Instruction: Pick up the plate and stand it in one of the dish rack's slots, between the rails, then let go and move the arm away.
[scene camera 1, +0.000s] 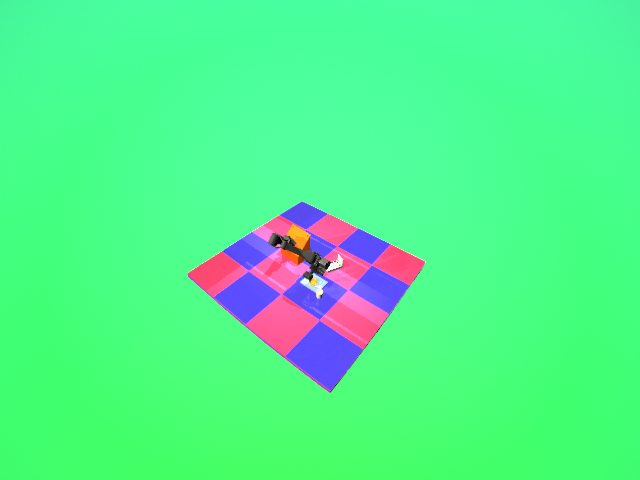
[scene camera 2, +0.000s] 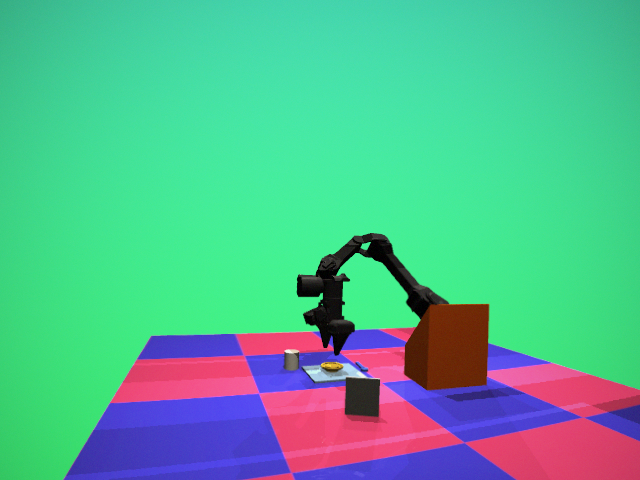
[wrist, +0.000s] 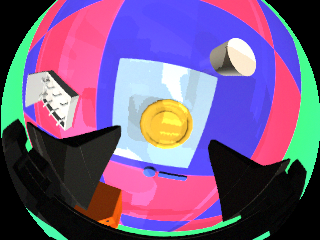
Note:
My gripper (scene camera 2: 330, 351) is open and holds nothing. I also see a plate (wrist: 166, 124), a dish rack (scene camera 2: 362, 397), a cup (wrist: 234, 57) and a pale blue mat (wrist: 139, 83).
The dish rack shows as well in the wrist view (wrist: 60, 99). My gripper also shows in the wrist view (wrist: 167, 138).

